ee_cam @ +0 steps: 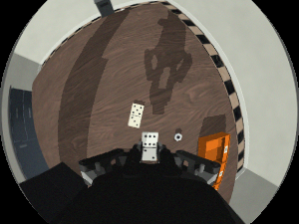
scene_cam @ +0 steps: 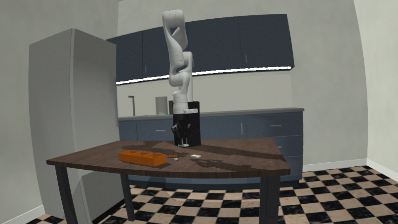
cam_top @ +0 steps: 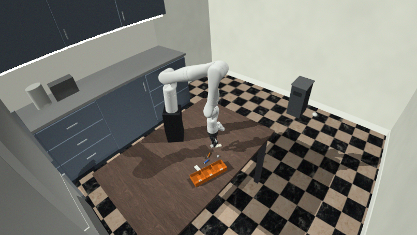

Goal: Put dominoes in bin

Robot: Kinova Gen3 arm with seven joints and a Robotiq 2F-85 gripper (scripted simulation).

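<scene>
Right now my hand is 16 cm to the left of the orange bin tray, 15 cm short of it and 6 cm above it. Round my hand: blue marker 11 cm to the right, 8 cm below, 5 cm ahead; then small nut 8 cm below, 6 cm ahead, 1 cm to the right; then orange marker 8 cm below, 6 cm to the right, 1 cm ahead.
</scene>
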